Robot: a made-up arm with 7 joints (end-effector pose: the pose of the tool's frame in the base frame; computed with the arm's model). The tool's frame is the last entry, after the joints. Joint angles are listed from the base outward.
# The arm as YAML. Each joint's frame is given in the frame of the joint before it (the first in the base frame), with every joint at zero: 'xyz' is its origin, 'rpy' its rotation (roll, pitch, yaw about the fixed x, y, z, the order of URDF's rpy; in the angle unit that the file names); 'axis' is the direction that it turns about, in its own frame. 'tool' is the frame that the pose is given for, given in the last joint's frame.
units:
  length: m
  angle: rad
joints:
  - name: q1
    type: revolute
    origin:
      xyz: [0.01, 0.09, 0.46]
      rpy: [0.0, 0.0, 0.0]
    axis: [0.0, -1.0, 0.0]
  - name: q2
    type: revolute
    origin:
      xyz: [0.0, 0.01, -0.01]
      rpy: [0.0, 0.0, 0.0]
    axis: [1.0, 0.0, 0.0]
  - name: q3
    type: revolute
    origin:
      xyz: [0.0, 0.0, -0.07]
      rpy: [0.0, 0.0, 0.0]
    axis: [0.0, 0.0, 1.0]
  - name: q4
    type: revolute
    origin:
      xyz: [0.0, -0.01, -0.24]
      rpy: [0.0, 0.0, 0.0]
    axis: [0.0, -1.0, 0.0]
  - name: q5
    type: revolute
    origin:
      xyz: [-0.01, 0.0, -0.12]
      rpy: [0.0, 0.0, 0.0]
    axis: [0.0, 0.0, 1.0]
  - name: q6
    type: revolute
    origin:
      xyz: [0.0, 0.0, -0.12]
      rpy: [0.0, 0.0, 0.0]
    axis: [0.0, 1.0, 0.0]
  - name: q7
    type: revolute
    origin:
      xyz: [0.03, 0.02, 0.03]
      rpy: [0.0, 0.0, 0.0]
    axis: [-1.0, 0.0, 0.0]
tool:
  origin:
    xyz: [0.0, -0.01, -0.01]
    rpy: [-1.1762, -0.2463, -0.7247]
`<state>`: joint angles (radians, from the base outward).
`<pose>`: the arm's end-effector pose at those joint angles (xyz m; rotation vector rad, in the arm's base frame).
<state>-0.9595 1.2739 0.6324 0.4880 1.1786 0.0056 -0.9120</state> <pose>-0.0323 0.6157 0.3619 0.6984 -0.0482 0.2362</pose>
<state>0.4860 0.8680 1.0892 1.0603 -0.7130 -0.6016 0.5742</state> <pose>0.1649 0.5078 0.3628 0.8499 -0.1362 -1.3265</pose>
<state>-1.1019 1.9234 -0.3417 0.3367 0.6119 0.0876 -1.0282</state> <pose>0.1989 0.5909 0.4643 1.4025 1.3339 -0.8517</pose>
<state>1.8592 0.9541 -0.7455 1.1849 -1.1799 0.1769 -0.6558</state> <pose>0.3256 0.3087 0.6988 2.3390 0.0106 -0.2788</pose>
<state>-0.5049 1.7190 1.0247 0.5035 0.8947 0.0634 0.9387</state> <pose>0.1223 0.5710 0.5826 -0.0090 -0.7067 -1.4997</pose>
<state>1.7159 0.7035 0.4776 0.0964 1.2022 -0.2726 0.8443</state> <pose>0.3958 0.4429 0.5214 0.2519 -2.9880 -0.8756</pose>
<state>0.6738 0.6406 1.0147 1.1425 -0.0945 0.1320 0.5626</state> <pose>0.2315 0.4647 0.3676 0.3209 -1.2210 -1.0415</pose>
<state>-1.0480 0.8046 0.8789 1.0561 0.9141 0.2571 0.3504</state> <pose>-0.0896 0.5150 0.2764 -0.5180 -0.4704 -0.5819</pose>
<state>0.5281 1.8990 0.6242 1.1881 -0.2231 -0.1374 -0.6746</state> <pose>0.0423 0.4124 0.7438 2.2681 -0.3012 -0.3494</pose>
